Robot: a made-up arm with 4 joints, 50 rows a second.
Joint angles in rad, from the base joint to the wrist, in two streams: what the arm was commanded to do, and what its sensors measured. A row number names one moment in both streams.
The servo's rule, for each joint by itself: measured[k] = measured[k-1] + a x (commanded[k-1-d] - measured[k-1]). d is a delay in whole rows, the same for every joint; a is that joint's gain. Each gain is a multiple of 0.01, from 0.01 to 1. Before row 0 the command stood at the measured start. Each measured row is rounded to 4 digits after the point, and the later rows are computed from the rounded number. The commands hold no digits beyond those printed.
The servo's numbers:
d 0
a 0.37 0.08 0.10 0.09
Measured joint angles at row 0:
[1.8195 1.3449 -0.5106 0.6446]
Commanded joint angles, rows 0 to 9:
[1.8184 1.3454 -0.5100 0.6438]
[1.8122 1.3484 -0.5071 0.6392]
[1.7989 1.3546 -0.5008 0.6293]
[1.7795 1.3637 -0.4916 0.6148]
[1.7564 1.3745 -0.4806 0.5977]
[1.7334 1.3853 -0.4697 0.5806]
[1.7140 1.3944 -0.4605 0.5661]
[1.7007 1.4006 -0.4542 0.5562]
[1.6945 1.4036 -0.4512 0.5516]
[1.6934 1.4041 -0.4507 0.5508]
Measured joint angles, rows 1 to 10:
[1.8191 1.3449 -0.5105 0.6445]
[1.8165 1.3452 -0.5102 0.6440]
[1.8100 1.3460 -0.5093 0.6427]
[1.7987 1.3474 -0.5075 0.6402]
[1.7830 1.3496 -0.5048 0.6364]
[1.7646 1.3525 -0.5013 0.6314]
[1.7459 1.3559 -0.4972 0.6255]
[1.7292 1.3595 -0.4929 0.6193]
[1.7164 1.3630 -0.4887 0.6132]
[1.7079 1.3663 -0.4849 0.6076]

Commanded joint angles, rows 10 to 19:
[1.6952 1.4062 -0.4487 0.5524]
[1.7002 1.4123 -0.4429 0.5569]
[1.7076 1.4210 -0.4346 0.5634]
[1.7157 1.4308 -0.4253 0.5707]
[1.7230 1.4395 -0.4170 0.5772]
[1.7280 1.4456 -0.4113 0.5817]
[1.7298 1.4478 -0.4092 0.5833]
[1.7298 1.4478 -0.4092 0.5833]
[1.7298 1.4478 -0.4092 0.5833]
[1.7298 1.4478 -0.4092 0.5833]
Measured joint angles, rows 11 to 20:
[1.7032 1.3695 -0.4813 0.6026]
[1.7021 1.3729 -0.4775 0.5985]
[1.7041 1.3767 -0.4732 0.5953]
[1.7084 1.3810 -0.4684 0.5931]
[1.7138 1.3857 -0.4633 0.5917]
[1.7191 1.3905 -0.4581 0.5908]
[1.7231 1.3951 -0.4532 0.5901]
[1.7256 1.3993 -0.4488 0.5895]
[1.7272 1.4032 -0.4448 0.5889]
[1.7282 1.4068 -0.4412 0.5884]

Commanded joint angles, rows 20 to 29:
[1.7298 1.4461 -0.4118 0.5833]
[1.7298 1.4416 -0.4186 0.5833]
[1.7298 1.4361 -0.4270 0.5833]
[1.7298 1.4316 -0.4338 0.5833]
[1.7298 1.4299 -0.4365 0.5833]
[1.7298 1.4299 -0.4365 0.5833]
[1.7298 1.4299 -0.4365 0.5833]
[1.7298 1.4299 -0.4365 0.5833]
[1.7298 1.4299 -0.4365 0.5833]
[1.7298 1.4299 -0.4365 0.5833]
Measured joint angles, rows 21 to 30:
[1.7288 1.4099 -0.4383 0.5879]
[1.7292 1.4124 -0.4363 0.5875]
[1.7294 1.4143 -0.4354 0.5871]
[1.7295 1.4157 -0.4352 0.5868]
[1.7296 1.4168 -0.4353 0.5865]
[1.7297 1.4178 -0.4354 0.5862]
[1.7297 1.4188 -0.4355 0.5859]
[1.7297 1.4197 -0.4356 0.5857]
[1.7297 1.4205 -0.4357 0.5855]
[1.7297 1.4213 -0.4358 0.5853]

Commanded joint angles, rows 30 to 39:
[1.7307 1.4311 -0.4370 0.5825]
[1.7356 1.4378 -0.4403 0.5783]
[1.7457 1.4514 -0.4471 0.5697]
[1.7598 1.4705 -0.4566 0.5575]
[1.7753 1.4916 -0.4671 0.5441]
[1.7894 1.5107 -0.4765 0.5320]
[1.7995 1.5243 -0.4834 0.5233]
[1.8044 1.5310 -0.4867 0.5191]
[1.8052 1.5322 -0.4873 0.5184]
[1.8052 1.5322 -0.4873 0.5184]
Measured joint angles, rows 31 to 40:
[1.7301 1.4221 -0.4359 0.5850]
[1.7321 1.4234 -0.4363 0.5844]
[1.7371 1.4256 -0.4374 0.5831]
[1.7455 1.4292 -0.4393 0.5808]
[1.7565 1.4342 -0.4421 0.5775]
[1.7687 1.4403 -0.4455 0.5734]
[1.7801 1.4470 -0.4493 0.5689]
[1.7891 1.4537 -0.4530 0.5644]
[1.7951 1.4600 -0.4564 0.5603]
[1.7988 1.4658 -0.4595 0.5565]

